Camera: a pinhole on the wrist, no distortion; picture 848 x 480 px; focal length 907.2 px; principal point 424.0 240.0 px. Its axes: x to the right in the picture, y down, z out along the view. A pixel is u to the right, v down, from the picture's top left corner.
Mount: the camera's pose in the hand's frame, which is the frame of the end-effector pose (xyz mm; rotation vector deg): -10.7 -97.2 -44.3 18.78 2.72 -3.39
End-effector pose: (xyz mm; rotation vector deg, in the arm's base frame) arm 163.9 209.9 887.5 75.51 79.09 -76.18
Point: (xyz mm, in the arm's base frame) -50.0 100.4 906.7
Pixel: 432.5 38.6
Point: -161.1 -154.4 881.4
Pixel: 411.5 172.0
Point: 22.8 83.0 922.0
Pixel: 273.6 355.1
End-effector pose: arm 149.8 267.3 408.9 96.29 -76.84 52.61
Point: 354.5 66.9 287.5
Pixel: 457.3 260.3
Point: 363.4 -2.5 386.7
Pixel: 782.0 336.6
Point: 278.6 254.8 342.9
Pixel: 213.3 183.8
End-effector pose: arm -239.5 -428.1 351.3 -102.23 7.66 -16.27
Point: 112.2 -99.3 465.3
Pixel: outside the picture
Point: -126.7 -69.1 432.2
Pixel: 476.0 412.7
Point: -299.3 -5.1 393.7
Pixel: 54.2 422.0
